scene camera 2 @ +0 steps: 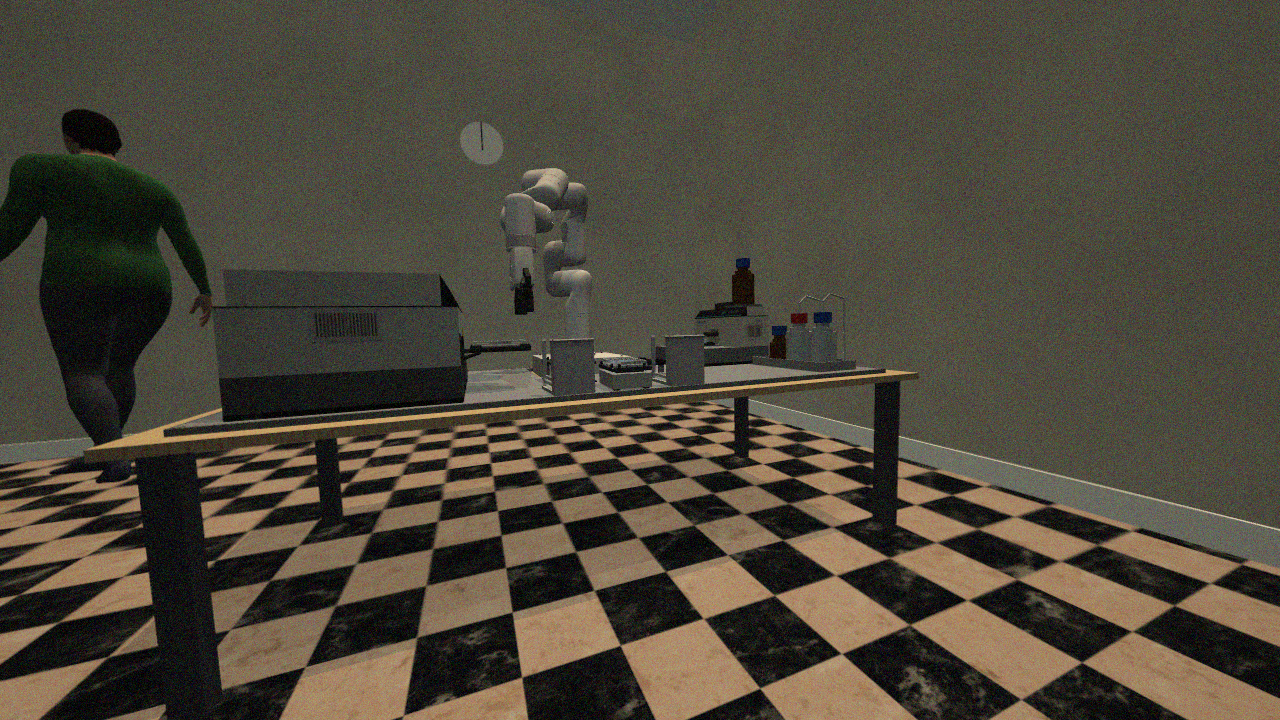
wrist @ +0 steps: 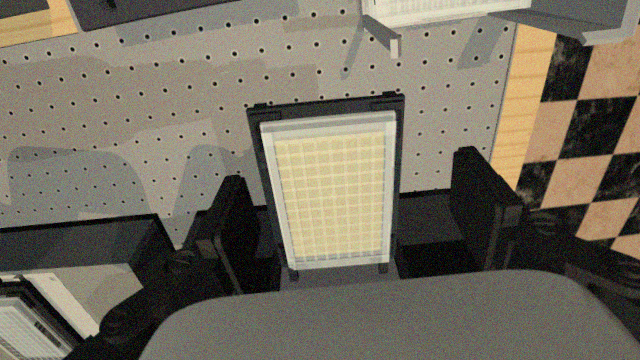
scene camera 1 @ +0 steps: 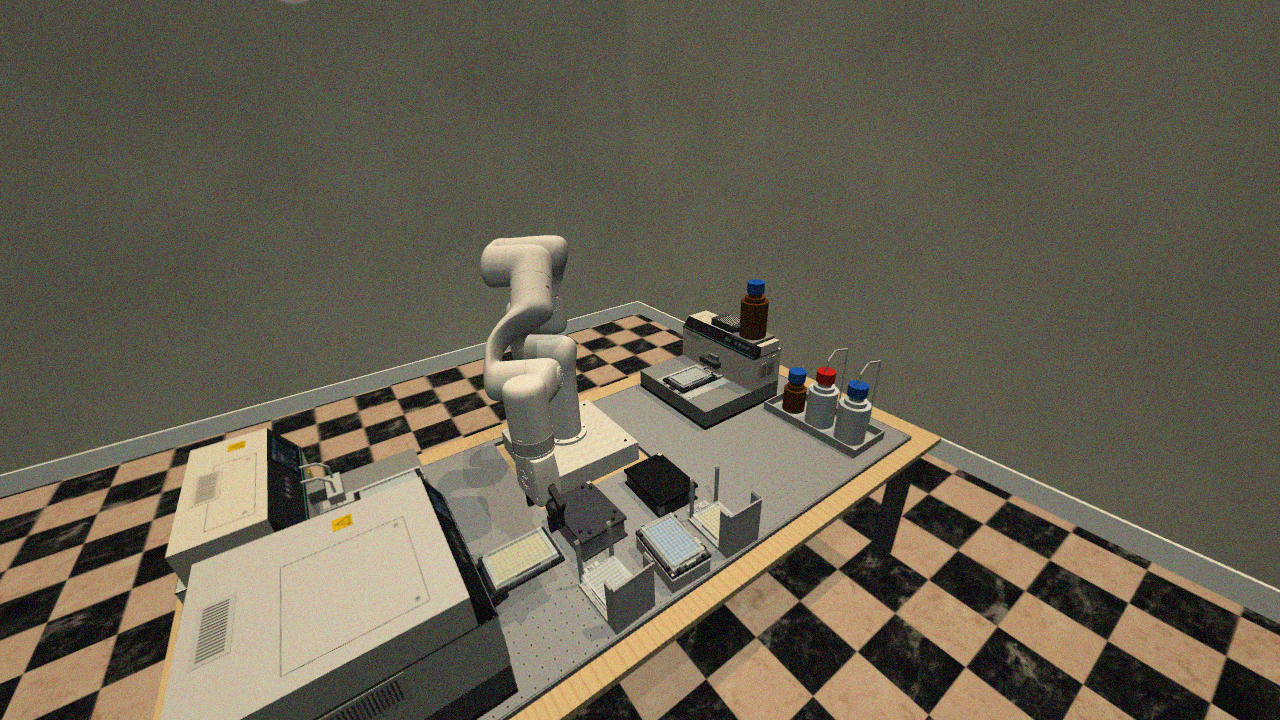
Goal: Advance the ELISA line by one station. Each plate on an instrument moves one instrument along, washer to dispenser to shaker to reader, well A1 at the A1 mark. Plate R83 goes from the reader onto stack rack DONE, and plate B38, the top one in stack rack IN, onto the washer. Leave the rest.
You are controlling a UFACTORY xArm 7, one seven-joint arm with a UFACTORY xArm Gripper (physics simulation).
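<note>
A yellow-welled plate lies on the black tray extended from the large reader. My gripper is open and empty, high above the table near this plate, which shows between its fingers in the wrist view. A blue-welled plate sits on a small low instrument. Another plate lies on the back right instrument. A clear plate shows partly at the left instrument. Two stack racks hold pale plates; their labels are unreadable.
A left rear instrument has a metal manifold. A dark grey block and a black block stand near the arm base. A bottle tray and an amber bottle are at the right. A person stands beyond the table.
</note>
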